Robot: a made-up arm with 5 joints. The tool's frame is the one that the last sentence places. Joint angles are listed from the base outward.
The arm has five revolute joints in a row. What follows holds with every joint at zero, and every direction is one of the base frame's.
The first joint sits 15 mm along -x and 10 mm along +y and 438 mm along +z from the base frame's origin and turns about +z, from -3.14 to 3.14 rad.
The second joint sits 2 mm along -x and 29 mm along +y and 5 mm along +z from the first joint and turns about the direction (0, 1, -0.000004), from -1.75 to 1.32 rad.
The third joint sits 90 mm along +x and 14 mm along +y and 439 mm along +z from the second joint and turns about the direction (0, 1, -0.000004), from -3.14 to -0.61 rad.
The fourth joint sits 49 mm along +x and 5 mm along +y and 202 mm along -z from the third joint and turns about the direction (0, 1, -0.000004), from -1.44 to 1.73 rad.
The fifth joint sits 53 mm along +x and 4 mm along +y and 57 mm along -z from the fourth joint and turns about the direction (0, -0.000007, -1), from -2.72 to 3.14 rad.
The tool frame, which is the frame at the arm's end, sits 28 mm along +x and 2 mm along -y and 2 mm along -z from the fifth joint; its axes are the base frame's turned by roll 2.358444, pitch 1.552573 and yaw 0.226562 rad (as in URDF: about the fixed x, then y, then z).
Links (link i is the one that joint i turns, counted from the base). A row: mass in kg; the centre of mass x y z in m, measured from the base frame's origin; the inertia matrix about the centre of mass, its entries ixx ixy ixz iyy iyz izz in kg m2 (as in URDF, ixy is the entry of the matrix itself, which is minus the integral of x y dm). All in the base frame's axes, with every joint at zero. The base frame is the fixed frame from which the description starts. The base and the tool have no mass.
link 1: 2.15; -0.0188 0.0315 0.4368; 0.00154 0 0 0.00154 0 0.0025
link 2: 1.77; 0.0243 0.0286 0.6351; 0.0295 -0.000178 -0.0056 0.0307 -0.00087 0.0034
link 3: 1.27; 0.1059 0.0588 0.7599; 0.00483 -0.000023 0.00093 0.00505 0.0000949 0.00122
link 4: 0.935; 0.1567 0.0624 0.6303; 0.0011 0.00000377 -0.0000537 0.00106 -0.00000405 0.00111
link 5: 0.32; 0.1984 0.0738 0.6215; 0.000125 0 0 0.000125 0 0.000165
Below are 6 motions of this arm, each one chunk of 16 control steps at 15 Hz.
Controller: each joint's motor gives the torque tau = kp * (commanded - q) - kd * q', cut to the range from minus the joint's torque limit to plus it. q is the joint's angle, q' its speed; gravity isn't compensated. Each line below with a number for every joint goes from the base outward.
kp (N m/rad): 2.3 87 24 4.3 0.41
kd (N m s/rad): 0.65 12 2.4 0.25 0.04
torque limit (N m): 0.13 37 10 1.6 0.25
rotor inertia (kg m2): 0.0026 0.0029 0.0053 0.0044 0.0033
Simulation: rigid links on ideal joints. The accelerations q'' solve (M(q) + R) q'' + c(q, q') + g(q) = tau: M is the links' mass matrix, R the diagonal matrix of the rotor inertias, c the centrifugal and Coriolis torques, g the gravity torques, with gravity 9.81 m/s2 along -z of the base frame. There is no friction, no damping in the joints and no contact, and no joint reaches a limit. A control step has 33 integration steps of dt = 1/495 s. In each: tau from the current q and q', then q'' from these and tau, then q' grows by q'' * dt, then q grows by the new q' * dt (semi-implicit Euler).
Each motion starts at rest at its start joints. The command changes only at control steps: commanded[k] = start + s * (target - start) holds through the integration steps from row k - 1 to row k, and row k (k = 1, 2, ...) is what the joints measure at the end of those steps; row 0 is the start. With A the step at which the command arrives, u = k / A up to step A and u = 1 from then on. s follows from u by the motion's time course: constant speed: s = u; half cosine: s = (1 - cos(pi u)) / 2; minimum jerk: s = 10 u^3 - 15 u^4 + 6 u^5; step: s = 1 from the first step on.
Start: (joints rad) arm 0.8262 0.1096 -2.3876 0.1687 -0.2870
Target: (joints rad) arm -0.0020 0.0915 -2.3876 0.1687 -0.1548
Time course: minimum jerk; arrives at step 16
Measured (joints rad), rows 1 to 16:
1: 0.8313 0.1172 -2.3682 0.1565 -0.2984
2: 0.8403 0.1357 -2.3373 0.1811 -0.3273
3: 0.8478 0.1585 -2.3027 0.2282 -0.3641
4: 0.8517 0.1813 -2.2699 0.2733 -0.3999
5: 0.8516 0.2010 -2.2429 0.3065 -0.4272
6: 0.8476 0.2157 -2.2236 0.3263 -0.4415
7: 0.8400 0.2247 -2.2124 0.3345 -0.4415
8: 0.8294 0.2284 -2.2081 0.3341 -0.4289
9: 0.8158 0.2279 -2.2091 0.3283 -0.4075
10: 0.7995 0.2244 -2.2132 0.3198 -0.3813
11: 0.7807 0.2192 -2.2190 0.3107 -0.3546
12: 0.7595 0.2136 -2.2249 0.3024 -0.3304
13: 0.7362 0.2083 -2.2302 0.2957 -0.3107
14: 0.7107 0.2038 -2.2343 0.2910 -0.2966
15: 0.6833 0.2005 -2.2371 0.2883 -0.2880
16: 0.6542 0.1984 -2.2386 0.2872 -0.2843

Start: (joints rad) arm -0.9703 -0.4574 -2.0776 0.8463 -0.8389
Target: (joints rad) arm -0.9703 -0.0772 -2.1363 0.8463 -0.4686
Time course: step
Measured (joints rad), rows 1 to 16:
1: -0.8028 -0.3827 -2.1494 0.8520 -0.8067
2: -0.5025 -0.2827 -2.1372 0.8616 -0.6962
3: -0.3380 -0.1927 -2.0878 0.9352 -0.5948
4: -0.2709 -0.1157 -2.0289 1.0093 -0.5502
5: -0.2462 -0.0544 -1.9765 1.0590 -0.5521
6: -0.2423 -0.0110 -1.9399 1.0823 -0.5751
7: -0.2502 0.0154 -1.9215 1.0852 -0.5986
8: -0.2660 0.0278 -1.9182 1.0761 -0.6129
9: -0.2877 0.0304 -1.9246 1.0627 -0.6168
10: -0.3143 0.0271 -1.9353 1.0501 -0.6140
11: -0.3451 0.0213 -1.9465 1.0407 -0.6092
12: -0.3795 0.0151 -1.9557 1.0350 -0.6055
13: -0.4170 0.0099 -1.9621 1.0324 -0.6041
14: -0.4573 0.0064 -1.9658 1.0320 -0.6049
15: -0.5001 0.0044 -1.9671 1.0330 -0.6069
16: -0.5453 0.0037 -1.9670 1.0345 -0.6090

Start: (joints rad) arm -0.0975 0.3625 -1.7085 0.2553 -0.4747
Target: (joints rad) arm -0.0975 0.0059 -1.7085 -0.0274 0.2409
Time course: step
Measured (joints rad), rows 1 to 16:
1: -0.1022 0.3116 -1.5916 0.2126 -0.3532
2: -0.1073 0.2520 -1.5223 0.2239 -0.1463
3: -0.1110 0.2040 -1.5040 0.2019 0.0435
4: -0.1133 0.1673 -1.5088 0.1636 0.1766
5: -0.1143 0.1404 -1.5186 0.1344 0.2468
6: -0.1138 0.1223 -1.5248 0.1215 0.2670
7: -0.1116 0.1117 -1.5259 0.1217 0.2570
8: -0.1082 0.1070 -1.5228 0.1291 0.2347
9: -0.1040 0.1064 -1.5176 0.1391 0.2120
10: -0.0997 0.1080 -1.5121 0.1483 0.1947
11: -0.0958 0.1104 -1.5073 0.1551 0.1843
12: -0.0924 0.1127 -1.5040 0.1591 0.1800
13: -0.0896 0.1144 -1.5021 0.1607 0.1797
14: -0.0876 0.1154 -1.5015 0.1606 0.1815
15: -0.0863 0.1158 -1.5016 0.1596 0.1838
16: -0.0855 0.1158 -1.5022 0.1584 0.1860

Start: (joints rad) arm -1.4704 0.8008 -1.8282 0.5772 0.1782
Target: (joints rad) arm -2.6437 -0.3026 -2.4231 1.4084 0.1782
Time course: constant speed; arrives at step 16
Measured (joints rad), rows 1 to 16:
1: -1.4707 0.8138 -1.8081 0.6350 0.1779
2: -1.4720 0.8333 -1.7638 0.7709 0.1757
3: -1.4745 0.8404 -1.7245 0.9015 0.1725
4: -1.4777 0.8247 -1.7119 0.9818 0.1712
5: -1.4817 0.7840 -1.7316 1.0193 0.1729
6: -1.4869 0.7230 -1.7747 1.0401 0.1764
7: -1.4942 0.6483 -1.8276 1.0656 0.1793
8: -1.5042 0.5661 -1.8808 1.1049 0.1795
9: -1.5175 0.4811 -1.9301 1.1564 0.1765
10: -1.5347 0.3962 -1.9751 1.2150 0.1710
11: -1.5570 0.3124 -2.0174 1.2761 0.1643
12: -1.5865 0.2297 -2.0588 1.3370 0.1575
13: -1.6264 0.1475 -2.1011 1.3963 0.1511
14: -1.6827 0.0652 -2.1453 1.4535 0.1449
15: -1.7672 -0.0181 -2.1923 1.5086 0.1384
16: -1.9045 -0.1028 -2.2422 1.5616 0.1307

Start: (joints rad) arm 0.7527 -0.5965 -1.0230 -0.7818 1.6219
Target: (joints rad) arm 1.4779 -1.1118 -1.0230 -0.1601 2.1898
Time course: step
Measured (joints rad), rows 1 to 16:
1: 0.6329 -0.7301 -0.9519 -0.2676 1.7561
2: 0.5359 -0.8959 -0.8792 0.0131 2.0402
3: 0.4923 -1.0244 -0.8523 0.0093 2.3193
4: 0.4755 -1.1102 -0.8639 -0.0627 2.4800
5: 0.4725 -1.1632 -0.8852 -0.1189 2.5085
6: 0.4779 -1.1941 -0.9003 -0.1431 2.4555
7: 0.4890 -1.2106 -0.9064 -0.1448 2.3815
8: 0.5045 -1.2181 -0.9062 -0.1361 2.3260
9: 0.5234 -1.2205 -0.9029 -0.1251 2.3015
10: 0.5450 -1.2204 -0.8989 -0.1157 2.3027
11: 0.5691 -1.2194 -0.8955 -0.1092 2.3172
12: 0.5955 -1.2184 -0.8930 -0.1054 2.3337
13: 0.6240 -1.2177 -0.8916 -0.1038 2.3455
14: 0.6547 -1.2173 -0.8910 -0.1035 2.3508
15: 0.6875 -1.2172 -0.8910 -0.1040 2.3510
16: 0.7225 -1.2172 -0.8913 -0.1048 2.3485

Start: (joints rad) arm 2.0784 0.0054 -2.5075 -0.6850 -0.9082
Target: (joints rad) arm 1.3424 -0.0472 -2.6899 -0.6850 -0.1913
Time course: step
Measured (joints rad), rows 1 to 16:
1: 2.0642 0.0148 -2.5584 -0.7308 -0.7827
2: 2.0241 0.0132 -2.6032 -0.8026 -0.5191
3: 1.9636 0.0047 -2.6394 -0.8476 -0.2651
4: 1.8863 -0.0057 -2.6664 -0.8677 -0.0977
5: 1.7960 -0.0144 -2.6842 -0.8741 -0.0296
6: 1.7020 -0.0198 -2.6940 -0.8747 -0.0340
7: 1.6214 -0.0216 -2.6970 -0.8725 -0.0730
8: 1.5566 -0.0209 -2.6960 -0.8689 -0.1160
9: 1.5050 -0.0189 -2.6932 -0.8653 -0.1464
10: 1.4638 -0.0167 -2.6901 -0.8625 -0.1606
11: 1.4312 -0.0147 -2.6876 -0.8610 -0.1623
12: 1.4057 -0.0132 -2.6860 -0.8604 -0.1577
13: 1.3864 -0.0125 -2.6852 -0.8604 -0.1516
14: 1.3721 -0.0122 -2.6851 -0.8608 -0.1469
15: 1.3619 -0.0124 -2.6855 -0.8614 -0.1443
16: 1.3550 -0.0129 -2.6862 -0.8619 -0.1435

